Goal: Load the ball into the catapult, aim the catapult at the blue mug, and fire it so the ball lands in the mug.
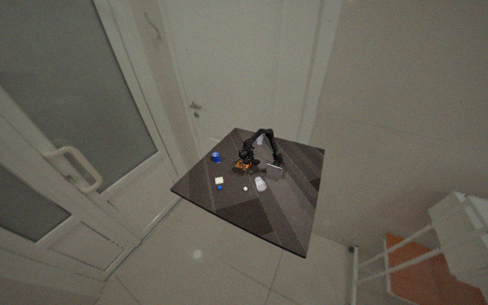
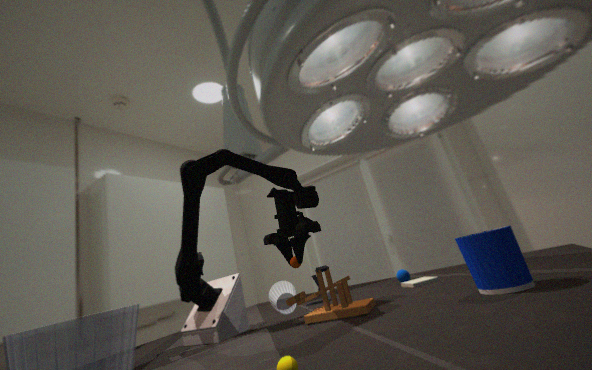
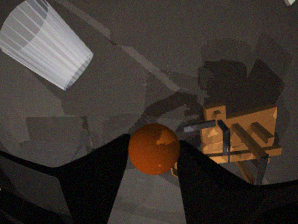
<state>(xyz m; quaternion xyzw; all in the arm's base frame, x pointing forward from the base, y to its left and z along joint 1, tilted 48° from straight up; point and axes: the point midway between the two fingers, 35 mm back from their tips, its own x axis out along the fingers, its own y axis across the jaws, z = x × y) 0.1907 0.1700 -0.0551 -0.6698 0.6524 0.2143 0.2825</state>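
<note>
The wooden catapult lies 11 cm ahead of my gripper tip, 8 cm below it and 5 cm to the right of it. Also, from my gripper tip: flat block 24 cm to the left, 22 cm ahead, 12 cm below; white ball 19 cm to the left, 11 cm below, 6 cm behind; orange ball 1 cm above.
</note>
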